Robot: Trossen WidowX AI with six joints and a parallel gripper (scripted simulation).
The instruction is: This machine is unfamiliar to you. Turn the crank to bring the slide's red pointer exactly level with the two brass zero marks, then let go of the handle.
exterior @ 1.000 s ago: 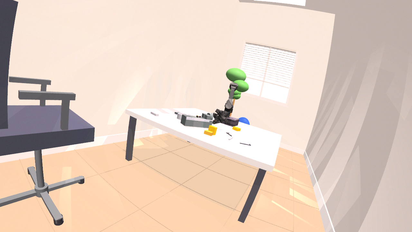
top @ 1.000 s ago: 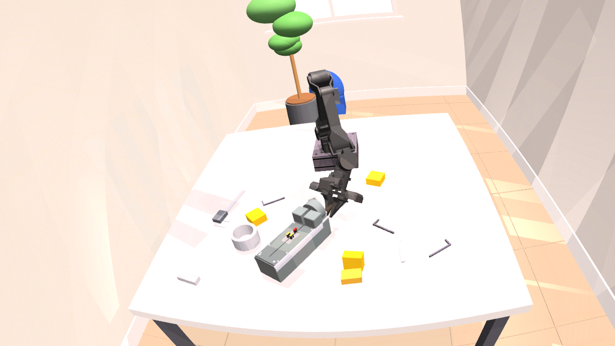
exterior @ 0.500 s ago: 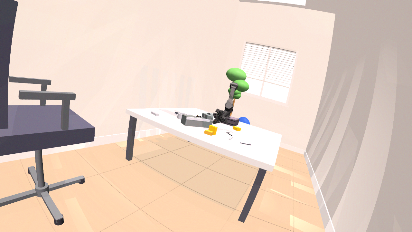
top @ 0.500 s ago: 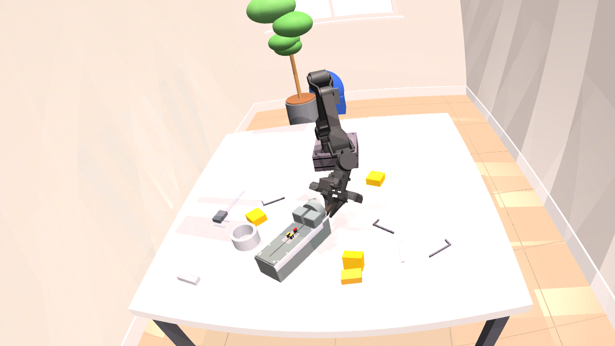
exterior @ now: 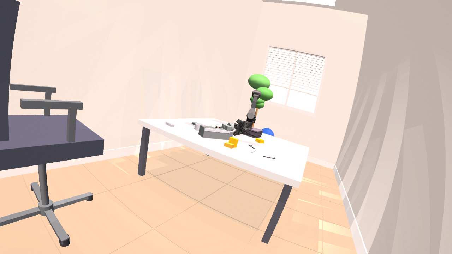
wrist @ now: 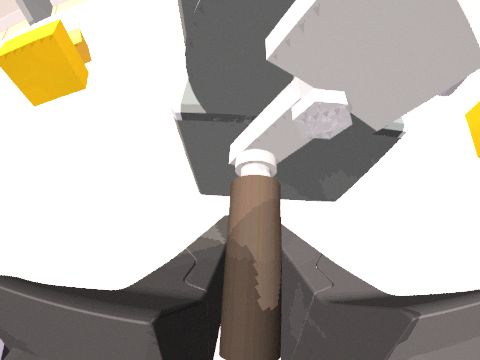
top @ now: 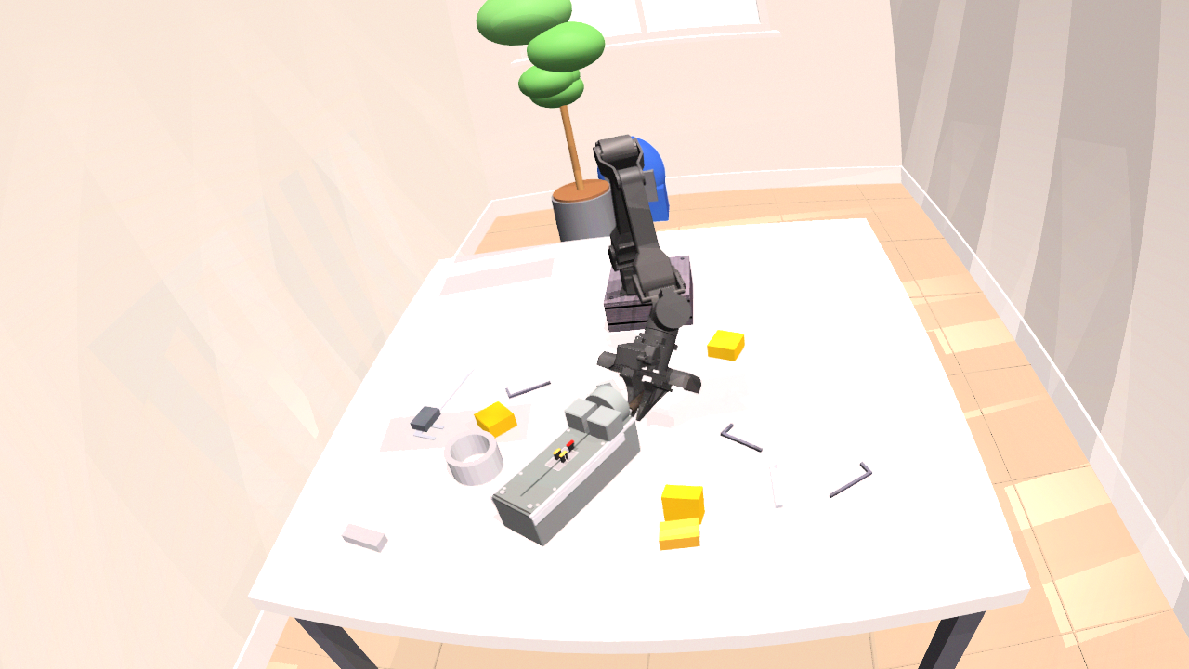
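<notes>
My gripper tip is 2 cm past the brown crank handle, 1 cm to the right of it and 3 cm below it. Round my gripper tip: red pointer: 12 cm ahead, 8 cm to the right, 5 cm above.
</notes>
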